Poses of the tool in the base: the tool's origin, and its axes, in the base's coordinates. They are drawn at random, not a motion.
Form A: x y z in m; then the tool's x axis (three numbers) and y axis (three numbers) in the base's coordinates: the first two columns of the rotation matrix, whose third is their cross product.
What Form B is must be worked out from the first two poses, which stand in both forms.
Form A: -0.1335, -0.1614, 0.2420, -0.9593, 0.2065, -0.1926, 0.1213, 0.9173, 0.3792
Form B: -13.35, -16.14, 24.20, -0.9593, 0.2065, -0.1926, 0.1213, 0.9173, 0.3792
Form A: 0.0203, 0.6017, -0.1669, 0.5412, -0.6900, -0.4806, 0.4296, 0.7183, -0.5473
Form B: 2.03, 60.17, -16.69, 0.5412, -0.6900, -0.4806, 0.4296, 0.7183, -0.5473
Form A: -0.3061, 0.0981, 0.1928, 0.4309, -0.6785, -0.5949, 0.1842, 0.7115, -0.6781
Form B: -30.61, 9.81, 19.28, 0.4309, -0.6785, -0.5949, 0.1842, 0.7115, -0.6781
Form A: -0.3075, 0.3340, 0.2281, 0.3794, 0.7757, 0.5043, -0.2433, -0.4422, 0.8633
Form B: -30.75, 33.40, 22.81, 0.3794, 0.7757, 0.5043, -0.2433, -0.4422, 0.8633
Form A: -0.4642, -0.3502, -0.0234, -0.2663, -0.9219, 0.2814, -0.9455, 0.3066, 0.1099
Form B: -46.42, -35.02, -2.34, -0.2663, -0.9219, 0.2814, -0.9455, 0.3066, 0.1099
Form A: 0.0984, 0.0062, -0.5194, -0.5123, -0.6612, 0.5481, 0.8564, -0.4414, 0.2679
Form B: 9.84, 0.62, -51.94, -0.5123, -0.6612, 0.5481, 0.8564, -0.4414, 0.2679
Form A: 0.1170, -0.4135, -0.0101, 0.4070, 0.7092, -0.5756, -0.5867, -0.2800, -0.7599
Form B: 11.70, -41.35, -1.01, 0.4070, 0.7092, -0.5756, -0.5867, -0.2800, -0.7599
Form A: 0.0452, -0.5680, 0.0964, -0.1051, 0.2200, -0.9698, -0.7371, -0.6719, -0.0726
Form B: 4.52, -56.80, 9.64, -0.1051, 0.2200, -0.9698, -0.7371, -0.6719, -0.0726
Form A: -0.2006, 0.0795, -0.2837, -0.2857, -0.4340, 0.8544, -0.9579, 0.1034, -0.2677
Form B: -20.06, 7.95, -28.37, -0.2857, -0.4340, 0.8544, -0.9579, 0.1034, -0.2677
